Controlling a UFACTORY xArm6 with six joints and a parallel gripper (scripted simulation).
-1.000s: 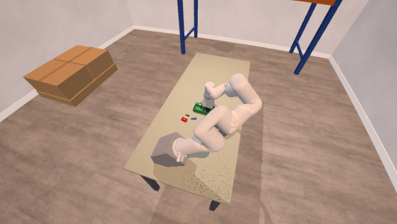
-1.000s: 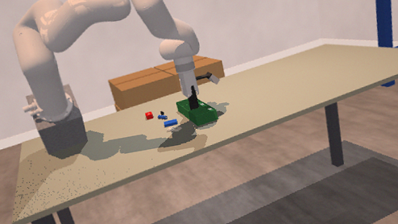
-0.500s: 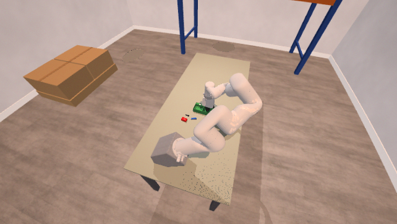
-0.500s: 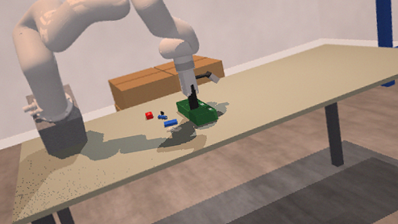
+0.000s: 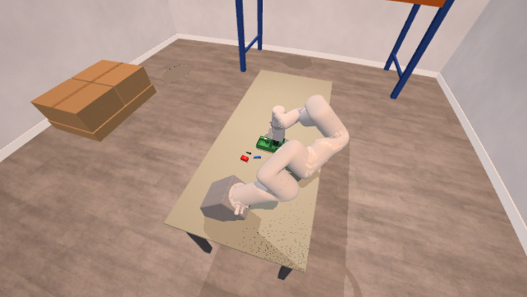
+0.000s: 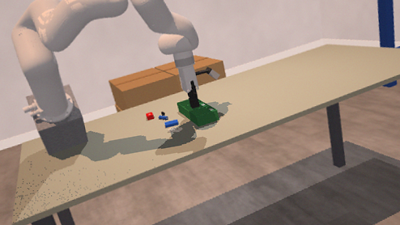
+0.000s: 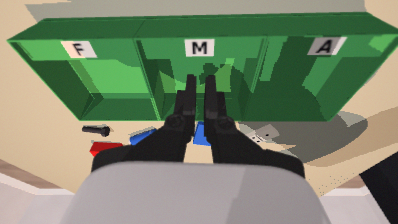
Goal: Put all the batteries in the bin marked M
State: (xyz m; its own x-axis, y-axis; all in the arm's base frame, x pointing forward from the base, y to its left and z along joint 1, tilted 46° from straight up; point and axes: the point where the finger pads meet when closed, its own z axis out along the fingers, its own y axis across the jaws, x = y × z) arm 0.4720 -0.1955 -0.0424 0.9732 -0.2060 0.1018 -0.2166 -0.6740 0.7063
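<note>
Now: hand 40 mm above the green bin. The rest, counted from my hand: flat blue block 110 mm behind, 50 mm below, 10 mm to the left; white dotted tile 130 mm behind, 60 mm to the right, 50 mm below; blue battery 110 mm to the left, 100 mm behind, 50 mm below.
</note>
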